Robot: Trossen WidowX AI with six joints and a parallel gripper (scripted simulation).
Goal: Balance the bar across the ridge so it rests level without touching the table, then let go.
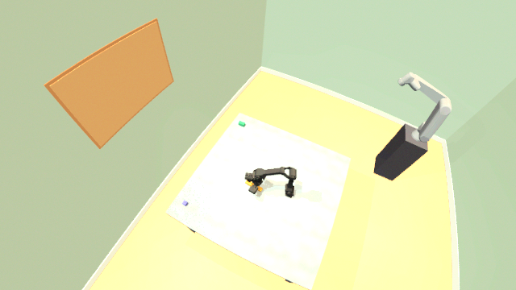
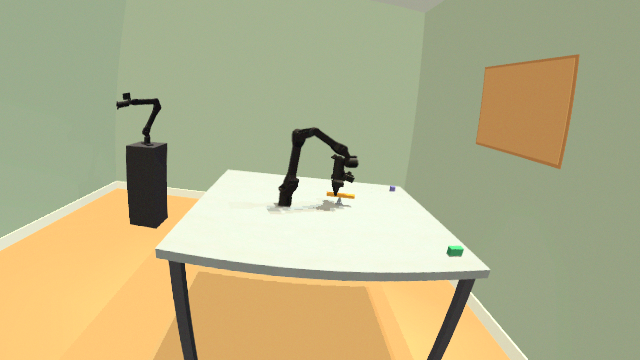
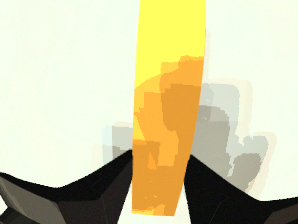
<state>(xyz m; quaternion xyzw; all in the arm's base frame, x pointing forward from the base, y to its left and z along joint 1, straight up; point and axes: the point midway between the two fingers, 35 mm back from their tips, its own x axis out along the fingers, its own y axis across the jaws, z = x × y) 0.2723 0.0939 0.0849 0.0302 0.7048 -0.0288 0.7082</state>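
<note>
Now: the orange-yellow bar 30 mm ahead of my gripper tip. Also, from my gripper tip: green block 590 mm to the right, 470 mm ahead, 30 mm below; small purple block 470 mm ahead, 410 mm to the left, 30 mm below.
</note>
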